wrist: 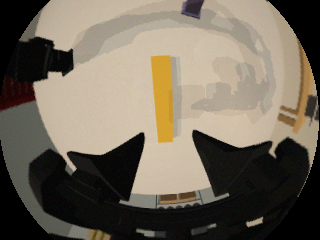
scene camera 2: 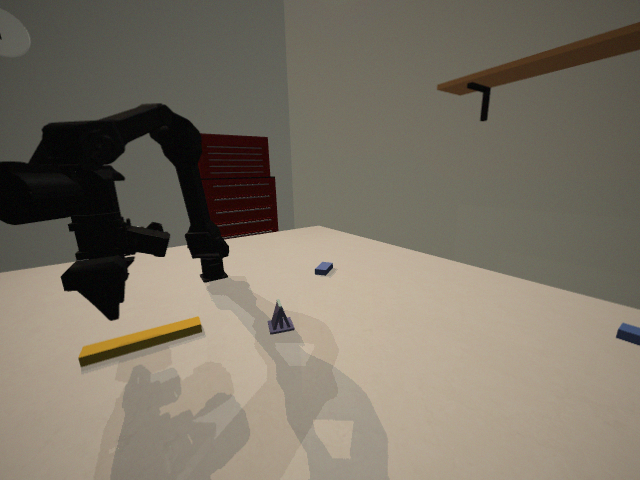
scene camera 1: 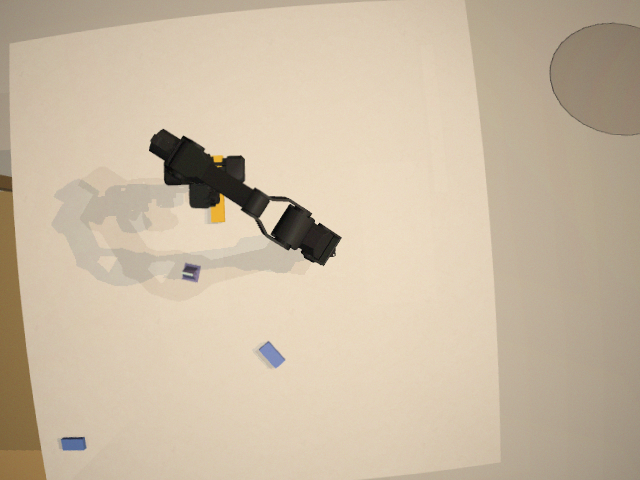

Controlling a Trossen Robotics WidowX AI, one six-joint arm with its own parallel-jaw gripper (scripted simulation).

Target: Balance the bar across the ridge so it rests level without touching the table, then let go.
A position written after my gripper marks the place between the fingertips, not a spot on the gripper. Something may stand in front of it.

Observation:
My gripper (scene camera 2: 117, 310) is open, with nothing in its grasp. I also see a yellow bar (scene camera 2: 99, 352).
The yellow bar is seen too in the wrist view (wrist: 161, 65). My gripper also shows in the wrist view (wrist: 168, 134) and in scene camera 1 (scene camera 1: 211, 174).

